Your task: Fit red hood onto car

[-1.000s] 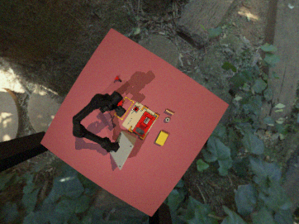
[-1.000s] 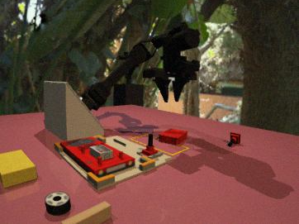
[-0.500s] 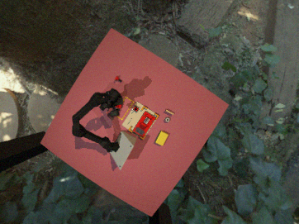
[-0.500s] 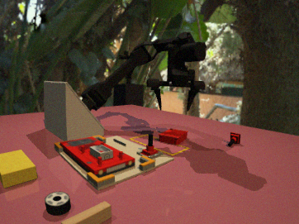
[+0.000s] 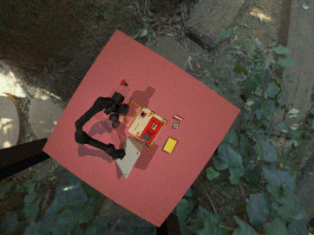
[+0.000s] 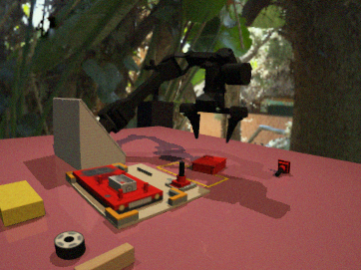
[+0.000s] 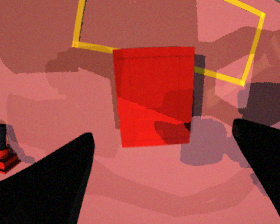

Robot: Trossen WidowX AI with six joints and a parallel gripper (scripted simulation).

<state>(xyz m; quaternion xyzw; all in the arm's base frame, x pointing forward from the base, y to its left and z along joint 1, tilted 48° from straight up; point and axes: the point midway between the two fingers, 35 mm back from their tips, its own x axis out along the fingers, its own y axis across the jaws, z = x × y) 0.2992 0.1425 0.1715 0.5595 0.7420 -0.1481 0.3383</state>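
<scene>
Now: the red hood 70 mm below my gripper tip. Round my gripper tip: black post 160 mm to the right, 60 mm ahead, 50 mm below; black wheel 440 mm to the right, 140 mm ahead, 70 mm below; grey engine block 290 mm to the right, 60 mm below, 30 mm ahead.
</scene>
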